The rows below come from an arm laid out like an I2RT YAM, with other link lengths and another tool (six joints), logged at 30 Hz.
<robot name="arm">
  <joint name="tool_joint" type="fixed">
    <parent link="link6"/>
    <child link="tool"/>
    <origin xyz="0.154 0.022 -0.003" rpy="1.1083 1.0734 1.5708"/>
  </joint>
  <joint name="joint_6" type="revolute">
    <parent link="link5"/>
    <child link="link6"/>
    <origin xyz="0.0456 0 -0.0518"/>
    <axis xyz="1 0 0"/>
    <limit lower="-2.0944" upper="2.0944"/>
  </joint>
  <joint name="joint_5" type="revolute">
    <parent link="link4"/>
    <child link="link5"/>
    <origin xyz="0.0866 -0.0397 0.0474"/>
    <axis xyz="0 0 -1"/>
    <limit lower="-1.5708" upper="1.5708"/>
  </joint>
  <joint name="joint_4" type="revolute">
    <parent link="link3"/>
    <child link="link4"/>
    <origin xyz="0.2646 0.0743 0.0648"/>
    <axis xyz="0 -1 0"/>
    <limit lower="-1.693" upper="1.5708"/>
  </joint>
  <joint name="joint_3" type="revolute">
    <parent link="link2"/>
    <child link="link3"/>
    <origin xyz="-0.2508 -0.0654 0"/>
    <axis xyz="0 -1 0"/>
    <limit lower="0" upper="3.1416"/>
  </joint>
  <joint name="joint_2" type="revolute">
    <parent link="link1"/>
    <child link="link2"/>
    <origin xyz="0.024 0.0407 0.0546"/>
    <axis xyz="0 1 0"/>
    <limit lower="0" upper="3.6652"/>
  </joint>
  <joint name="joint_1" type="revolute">
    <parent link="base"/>
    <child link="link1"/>
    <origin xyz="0 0 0.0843"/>
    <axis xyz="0 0 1"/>
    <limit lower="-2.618" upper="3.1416"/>
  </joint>
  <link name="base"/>
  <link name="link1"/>
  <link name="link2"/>
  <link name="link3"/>
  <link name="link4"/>
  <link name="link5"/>
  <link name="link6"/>
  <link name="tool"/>
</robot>
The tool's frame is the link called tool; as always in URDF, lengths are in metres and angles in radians.
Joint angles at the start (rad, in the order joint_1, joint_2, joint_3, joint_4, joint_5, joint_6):
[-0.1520 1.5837 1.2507 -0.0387 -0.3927 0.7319]
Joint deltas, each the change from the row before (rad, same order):
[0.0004 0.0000 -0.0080 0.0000 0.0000 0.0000]
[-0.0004 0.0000 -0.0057 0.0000 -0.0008 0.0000]
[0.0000 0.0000 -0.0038 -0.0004 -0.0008 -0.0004]
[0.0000 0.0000 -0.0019 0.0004 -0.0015 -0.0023]
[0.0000 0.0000 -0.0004 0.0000 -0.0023 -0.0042]
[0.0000 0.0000 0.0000 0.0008 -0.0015 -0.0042]
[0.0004 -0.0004 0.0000 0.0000 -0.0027 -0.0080]
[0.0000 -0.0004 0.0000 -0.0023 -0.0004 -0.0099]
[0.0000 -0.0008 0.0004 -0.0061 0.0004 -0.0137]
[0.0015 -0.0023 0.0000 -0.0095 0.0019 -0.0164]
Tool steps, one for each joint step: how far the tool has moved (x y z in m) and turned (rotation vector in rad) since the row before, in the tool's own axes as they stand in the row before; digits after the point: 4 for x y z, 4 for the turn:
[0.0014 -0.0039 -0.0012 0.0069 0.0012 0.0039]
[0.0008 -0.0027 -0.0010 0.0048 0.0009 0.0030]
[0.0007 -0.0019 -0.0006 0.0034 0.0013 0.0020]
[0.0006 -0.0008 -0.0003 0.0008 0.0024 -0.0007]
[0.0006 -0.0001 -0.0001 -0.0004 0.0039 -0.0026]
[0.0003 0.0002 0.0001 -0.0012 0.0030 -0.0035]
[0.0008 0.0003 0.0000 -0.0014 0.0062 -0.0062]
[0.0004 -0.0004 -0.0003 0.0015 0.0050 -0.0077]
[0.0006 -0.0009 -0.0007 0.0043 0.0064 -0.0100]
[0.0015 -0.0011 -0.0010 0.0065 0.0082 -0.0117]

